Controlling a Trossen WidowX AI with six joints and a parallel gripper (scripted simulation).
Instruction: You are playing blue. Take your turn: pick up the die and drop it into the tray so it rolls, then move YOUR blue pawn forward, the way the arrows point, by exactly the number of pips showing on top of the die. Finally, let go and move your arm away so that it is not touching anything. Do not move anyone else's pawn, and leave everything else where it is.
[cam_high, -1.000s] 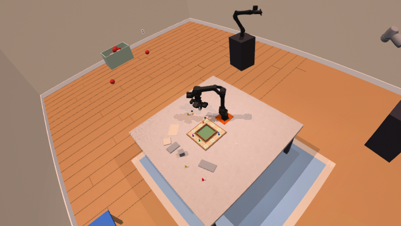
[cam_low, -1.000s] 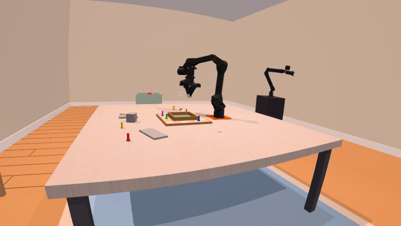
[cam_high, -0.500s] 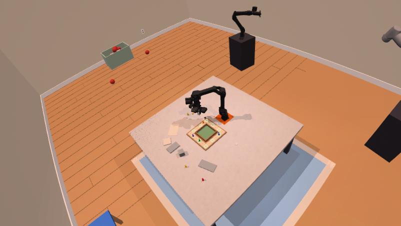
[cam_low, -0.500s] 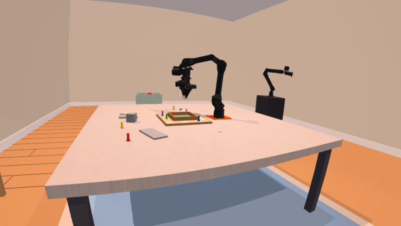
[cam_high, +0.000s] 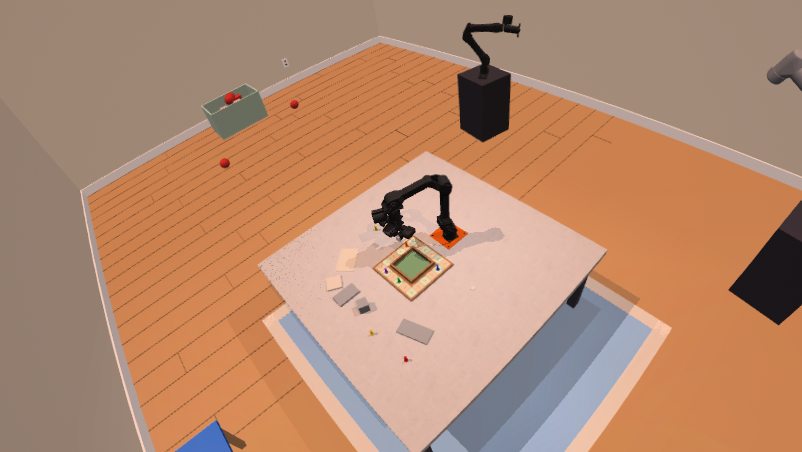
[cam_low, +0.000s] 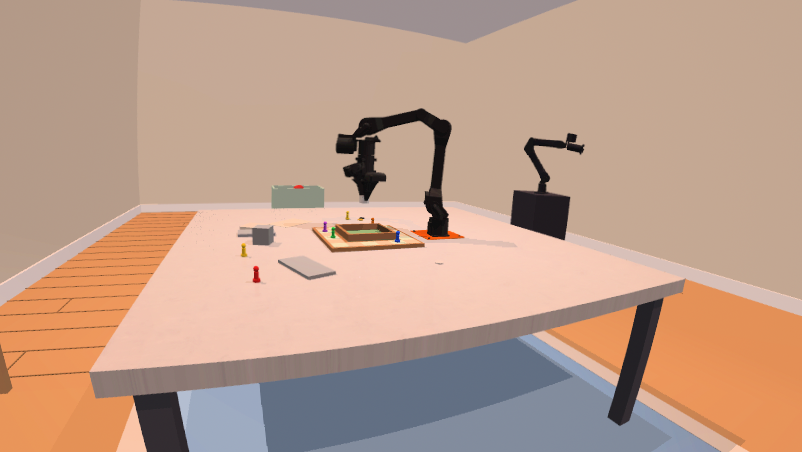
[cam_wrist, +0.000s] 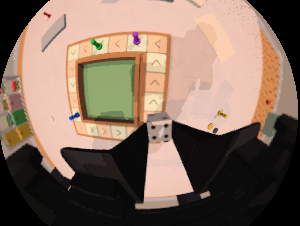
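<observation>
Right now the blue pawn is 210 mm to the left of my gripper tip, 80 mm below it and 70 mm behind it. The rest, counted from my gripper tip: orange pawn 80 mm below, 40 mm behind, 10 mm to the right; then purple pawn 140 mm ahead, 80 mm below, 70 mm to the left; then green pawn 160 mm to the left, 120 mm ahead, 80 mm below.
</observation>
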